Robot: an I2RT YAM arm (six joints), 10 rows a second.
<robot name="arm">
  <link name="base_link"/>
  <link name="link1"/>
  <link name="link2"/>
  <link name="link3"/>
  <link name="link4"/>
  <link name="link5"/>
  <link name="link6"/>
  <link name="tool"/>
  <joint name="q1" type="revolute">
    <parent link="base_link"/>
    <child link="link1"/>
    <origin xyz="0 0 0.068"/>
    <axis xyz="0 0 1"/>
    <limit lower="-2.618" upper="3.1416"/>
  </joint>
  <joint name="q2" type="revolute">
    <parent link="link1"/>
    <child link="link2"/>
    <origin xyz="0.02 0.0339 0.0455" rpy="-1.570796 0 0"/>
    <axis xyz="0 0 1"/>
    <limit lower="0" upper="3.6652"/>
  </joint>
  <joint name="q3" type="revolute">
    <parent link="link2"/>
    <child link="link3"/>
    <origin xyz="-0.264 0 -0.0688" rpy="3.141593 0 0"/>
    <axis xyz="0 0 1"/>
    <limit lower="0" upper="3.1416"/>
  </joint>
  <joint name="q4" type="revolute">
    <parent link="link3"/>
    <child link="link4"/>
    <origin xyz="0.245 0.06 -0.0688"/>
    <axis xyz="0 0 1"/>
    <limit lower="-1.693" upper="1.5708"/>
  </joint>
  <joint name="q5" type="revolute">
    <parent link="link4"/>
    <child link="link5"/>
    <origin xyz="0.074 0.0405 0.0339" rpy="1.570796 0 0"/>
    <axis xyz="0 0 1"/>
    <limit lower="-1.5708" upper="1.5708"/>
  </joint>
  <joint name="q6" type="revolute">
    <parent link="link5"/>
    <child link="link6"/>
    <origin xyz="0.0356 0 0.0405" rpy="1.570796 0 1.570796"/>
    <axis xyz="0 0 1"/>
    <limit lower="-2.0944" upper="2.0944"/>
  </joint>
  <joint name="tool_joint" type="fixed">
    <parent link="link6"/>
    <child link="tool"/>
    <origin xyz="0 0 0" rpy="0 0 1.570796"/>
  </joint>
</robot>
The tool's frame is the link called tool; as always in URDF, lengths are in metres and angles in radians.
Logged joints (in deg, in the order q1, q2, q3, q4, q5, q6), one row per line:
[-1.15, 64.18, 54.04, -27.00, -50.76, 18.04]
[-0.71, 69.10, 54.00, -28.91, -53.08, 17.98]
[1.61, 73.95, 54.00, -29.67, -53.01, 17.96]
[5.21, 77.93, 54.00, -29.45, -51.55, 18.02]
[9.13, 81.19, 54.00, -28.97, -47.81, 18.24]
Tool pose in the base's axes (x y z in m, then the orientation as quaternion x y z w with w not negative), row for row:
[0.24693, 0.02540, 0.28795, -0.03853, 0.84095, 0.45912, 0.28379]
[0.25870, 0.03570, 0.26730, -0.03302, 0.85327, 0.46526, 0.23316]
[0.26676, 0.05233, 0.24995, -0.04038, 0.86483, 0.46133, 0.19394]
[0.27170, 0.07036, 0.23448, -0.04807, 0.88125, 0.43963, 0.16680]
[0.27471, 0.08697, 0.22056, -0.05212, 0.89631, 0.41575, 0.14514]
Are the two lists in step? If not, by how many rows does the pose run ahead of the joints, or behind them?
The pose runs 1 row ahead of the joints: the pose in row i belongs to the joints in row i + 1.
